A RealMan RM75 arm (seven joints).
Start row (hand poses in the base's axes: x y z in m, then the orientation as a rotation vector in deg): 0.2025, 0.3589, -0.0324, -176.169, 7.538, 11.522
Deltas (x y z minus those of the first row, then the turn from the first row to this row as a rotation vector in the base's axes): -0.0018, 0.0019, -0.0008, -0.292, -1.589, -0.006; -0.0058, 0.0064, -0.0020, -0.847, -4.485, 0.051; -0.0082, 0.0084, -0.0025, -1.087, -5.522, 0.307; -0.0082, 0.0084, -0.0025, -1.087, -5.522, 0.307; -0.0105, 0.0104, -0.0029, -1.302, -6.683, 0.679; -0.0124, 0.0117, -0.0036, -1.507, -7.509, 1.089; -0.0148, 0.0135, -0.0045, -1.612, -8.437, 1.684; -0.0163, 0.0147, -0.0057, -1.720, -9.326, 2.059; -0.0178, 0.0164, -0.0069, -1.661, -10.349, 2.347; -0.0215, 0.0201, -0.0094, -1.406, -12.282, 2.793; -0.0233, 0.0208, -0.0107, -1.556, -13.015, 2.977
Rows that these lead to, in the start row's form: 0.2007, 0.3608, -0.0332, -176.537, 7.514, 9.070; 0.1967, 0.3653, -0.0344, -177.153, 7.366, 4.583; 0.1943, 0.3673, -0.0349, -177.417, 6.954, 2.978; 0.1943, 0.3673, -0.0349, -177.417, 6.954, 2.978; 0.1920, 0.3693, -0.0353, -177.651, 6.353, 1.185; 0.1901, 0.3706, -0.0360, -177.874, 5.706, -0.091; 0.1877, 0.3724, -0.0369, -178.001, 4.753, -1.512; 0.1862, 0.3736, -0.0381, -178.096, 4.142, -2.884; 0.1847, 0.3753, -0.0393, -177.993, 3.638, -4.454; 0.1810, 0.3790, -0.0418, -177.607, 2.821, -7.404; 0.1792, 0.3797, -0.0431, -177.693, 2.517, -8.547
